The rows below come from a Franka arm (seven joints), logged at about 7 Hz.
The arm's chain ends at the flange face. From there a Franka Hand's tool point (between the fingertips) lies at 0.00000 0.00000 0.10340 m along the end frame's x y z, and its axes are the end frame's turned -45 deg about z.
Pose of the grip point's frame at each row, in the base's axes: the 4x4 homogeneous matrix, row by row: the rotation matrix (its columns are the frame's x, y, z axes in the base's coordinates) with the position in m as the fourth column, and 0 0 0 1 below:
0.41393 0.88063 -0.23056 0.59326; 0.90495 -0.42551 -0.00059 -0.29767; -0.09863 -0.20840 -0.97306 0.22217; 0 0 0 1
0.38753 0.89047 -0.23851 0.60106; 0.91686 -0.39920 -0.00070 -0.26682; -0.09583 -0.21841 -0.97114 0.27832; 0 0 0 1
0.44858 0.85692 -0.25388 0.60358; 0.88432 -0.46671 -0.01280 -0.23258; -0.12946 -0.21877 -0.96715 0.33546; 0 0 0 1
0.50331 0.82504 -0.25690 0.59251; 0.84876 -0.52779 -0.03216 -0.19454; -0.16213 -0.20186 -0.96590 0.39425; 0 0 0 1
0.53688 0.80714 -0.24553 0.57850; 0.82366 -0.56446 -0.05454 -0.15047; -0.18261 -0.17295 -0.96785 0.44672; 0 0 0 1
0.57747 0.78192 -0.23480 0.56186; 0.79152 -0.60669 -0.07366 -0.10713; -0.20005 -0.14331 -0.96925 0.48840; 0 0 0 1
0.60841 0.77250 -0.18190 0.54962; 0.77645 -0.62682 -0.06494 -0.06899; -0.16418 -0.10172 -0.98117 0.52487; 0 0 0 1
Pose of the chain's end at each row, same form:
0.91539 0.33001 -0.23056 0.61710; 0.33902 -0.94078 -0.00059 -0.29761; -0.21710 -0.07762 -0.97306 0.32278; 0 0 0 1
0.90368 0.35563 -0.23851 0.62572; 0.36604 -0.93059 -0.00070 -0.26675; -0.22220 -0.08668 -0.97114 0.37874; 0 0 0 1
0.92313 0.28874 -0.25388 0.62983; 0.29529 -0.95532 -0.01280 -0.23126; -0.24624 -0.06315 -0.96715 0.43546; 0 0 0 1
0.93929 0.22750 -0.25690 0.61907; 0.22696 -0.97337 -0.03216 -0.19121; -0.25738 -0.02809 -0.96590 0.49412; 0 0 0 1
0.95037 0.19110 -0.24553 0.60389; 0.18328 -0.98155 -0.05454 -0.14483; -0.25142 0.00683 -0.96785 0.54680; 0 0 0 1
0.96123 0.14457 -0.23480 0.58614; 0.13069 -0.98868 -0.07366 -0.09951; -0.24279 0.04012 -0.96925 0.58862; 0 0 0 1
0.97645 0.11603 -0.18190 0.56843; 0.10580 -0.99226 -0.06494 -0.06228; -0.18802 0.04417 -0.98117 0.62632; 0 0 0 1

